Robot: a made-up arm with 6 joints. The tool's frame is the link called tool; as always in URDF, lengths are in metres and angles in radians. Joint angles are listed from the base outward. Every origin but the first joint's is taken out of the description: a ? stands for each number. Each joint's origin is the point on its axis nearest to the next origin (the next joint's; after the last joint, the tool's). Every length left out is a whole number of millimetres.
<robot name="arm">
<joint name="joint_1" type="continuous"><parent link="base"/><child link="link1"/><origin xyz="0 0 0.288"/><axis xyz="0 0 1"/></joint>
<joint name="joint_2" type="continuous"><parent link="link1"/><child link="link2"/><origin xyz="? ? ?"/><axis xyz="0 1 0"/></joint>
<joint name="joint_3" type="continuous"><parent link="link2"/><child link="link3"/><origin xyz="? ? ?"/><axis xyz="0 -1 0"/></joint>
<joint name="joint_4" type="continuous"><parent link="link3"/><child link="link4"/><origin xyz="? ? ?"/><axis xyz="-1 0 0"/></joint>
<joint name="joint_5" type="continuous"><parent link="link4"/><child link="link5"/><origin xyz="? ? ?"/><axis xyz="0 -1 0"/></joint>
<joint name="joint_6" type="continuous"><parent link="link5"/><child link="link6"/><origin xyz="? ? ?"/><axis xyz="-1 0 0"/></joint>
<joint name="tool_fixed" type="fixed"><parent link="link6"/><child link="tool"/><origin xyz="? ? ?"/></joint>
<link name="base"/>
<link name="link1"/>
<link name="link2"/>
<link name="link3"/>
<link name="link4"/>
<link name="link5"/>
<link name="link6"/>
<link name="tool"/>
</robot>
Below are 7 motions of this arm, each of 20 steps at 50 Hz.
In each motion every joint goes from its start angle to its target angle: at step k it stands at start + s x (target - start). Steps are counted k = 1, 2, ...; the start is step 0. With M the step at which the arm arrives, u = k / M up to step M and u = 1 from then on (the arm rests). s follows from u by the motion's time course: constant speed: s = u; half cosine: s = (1 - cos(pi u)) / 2; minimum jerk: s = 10 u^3 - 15 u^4 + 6 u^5.
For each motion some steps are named. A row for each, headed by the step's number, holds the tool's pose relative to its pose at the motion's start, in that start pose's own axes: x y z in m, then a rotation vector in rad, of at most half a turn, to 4 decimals.
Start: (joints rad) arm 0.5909 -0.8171 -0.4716 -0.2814 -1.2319 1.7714
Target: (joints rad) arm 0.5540 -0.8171 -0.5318 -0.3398 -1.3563 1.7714
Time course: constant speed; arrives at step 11
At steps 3, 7, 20:
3: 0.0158 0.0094 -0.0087 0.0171 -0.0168 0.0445
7: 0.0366 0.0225 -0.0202 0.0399 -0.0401 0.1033
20: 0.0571 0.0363 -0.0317 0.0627 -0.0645 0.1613

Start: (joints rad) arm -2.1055 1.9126 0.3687 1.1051 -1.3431 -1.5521
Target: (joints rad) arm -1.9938 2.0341 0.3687 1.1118 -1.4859 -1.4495
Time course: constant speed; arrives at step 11
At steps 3, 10, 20:
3: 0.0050 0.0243 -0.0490 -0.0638 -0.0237 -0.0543
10: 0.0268 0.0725 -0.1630 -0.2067 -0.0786 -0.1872
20: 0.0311 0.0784 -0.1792 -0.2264 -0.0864 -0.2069

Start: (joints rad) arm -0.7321 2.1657 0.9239 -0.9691 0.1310 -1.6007
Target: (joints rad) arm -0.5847 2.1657 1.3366 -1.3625 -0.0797 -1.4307
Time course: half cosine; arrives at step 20
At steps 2, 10, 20:
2: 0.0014 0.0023 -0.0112 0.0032 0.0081 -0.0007
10: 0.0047 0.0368 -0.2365 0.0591 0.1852 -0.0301
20: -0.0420 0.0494 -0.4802 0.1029 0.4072 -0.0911

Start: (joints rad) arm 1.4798 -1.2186 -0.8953 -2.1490 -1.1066 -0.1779
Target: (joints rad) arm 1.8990 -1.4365 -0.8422 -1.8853 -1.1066 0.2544
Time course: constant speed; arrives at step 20
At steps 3, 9, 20:
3: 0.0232 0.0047 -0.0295 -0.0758 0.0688 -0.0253
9: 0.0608 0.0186 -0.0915 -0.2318 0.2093 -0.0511
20: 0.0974 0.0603 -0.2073 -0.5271 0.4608 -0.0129

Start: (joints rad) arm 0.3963 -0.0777 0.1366 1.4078 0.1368 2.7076
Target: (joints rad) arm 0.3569 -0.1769 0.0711 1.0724 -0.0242 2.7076
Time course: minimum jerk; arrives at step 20
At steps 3, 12, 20:
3: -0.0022 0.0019 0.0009 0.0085 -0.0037 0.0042
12: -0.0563 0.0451 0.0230 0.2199 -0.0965 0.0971
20: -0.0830 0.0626 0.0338 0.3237 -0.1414 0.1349

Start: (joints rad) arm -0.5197 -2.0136 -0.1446 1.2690 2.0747 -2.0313
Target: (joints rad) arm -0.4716 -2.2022 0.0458 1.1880 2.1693 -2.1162
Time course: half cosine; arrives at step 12
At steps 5, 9, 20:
5: 0.0528 0.1135 0.1049 -0.1093 0.0573 0.0521
9: 0.1283 0.2841 0.2170 -0.2491 0.1431 0.1150
20: 0.1525 0.3402 0.2449 -0.2909 0.1715 0.1326

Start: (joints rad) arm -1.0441 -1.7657 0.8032 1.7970 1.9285 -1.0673
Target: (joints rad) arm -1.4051 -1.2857 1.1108 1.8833 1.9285 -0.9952
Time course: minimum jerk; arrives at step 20
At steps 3, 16, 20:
3: 0.0151 -0.0071 -0.0127 0.0032 0.0011 0.0107
16: 0.5596 -0.0763 -0.4640 0.1124 0.0508 0.3834
20: 0.5930 -0.0691 -0.4928 0.1192 0.0548 0.4071

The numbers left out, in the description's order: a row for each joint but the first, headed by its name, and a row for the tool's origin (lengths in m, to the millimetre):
joint_2: 0 0 0
joint_3: 0 0 0.683
joint_4: 1.109 0 0
joint_5: 0 -0.118 0
joint_6: 0 0 0
tool: 0 0 0

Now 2 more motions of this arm.
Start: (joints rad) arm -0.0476 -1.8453 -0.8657 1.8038 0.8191 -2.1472
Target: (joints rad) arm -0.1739 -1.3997 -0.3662 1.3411 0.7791 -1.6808
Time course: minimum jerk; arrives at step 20
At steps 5, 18, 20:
5: 0.0063 -0.0028 0.0364 -0.0258 -0.0318 0.0050
18: 0.0970 -0.0645 0.3134 -0.2511 -0.3094 -0.0023
20: 0.0981 -0.0655 0.3157 -0.2532 -0.3120 -0.0028

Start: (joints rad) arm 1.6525 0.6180 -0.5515 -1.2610 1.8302 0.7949
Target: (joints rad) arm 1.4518 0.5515 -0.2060 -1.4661 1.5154 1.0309
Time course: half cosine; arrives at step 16
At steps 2, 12, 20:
2: 0.0091 0.0114 0.0081 0.0009 0.0158 -0.0093
12: 0.2633 0.1984 0.2014 0.0810 0.3351 -0.1476
20: 0.3190 0.2185 0.2394 0.1074 0.3849 -0.1601

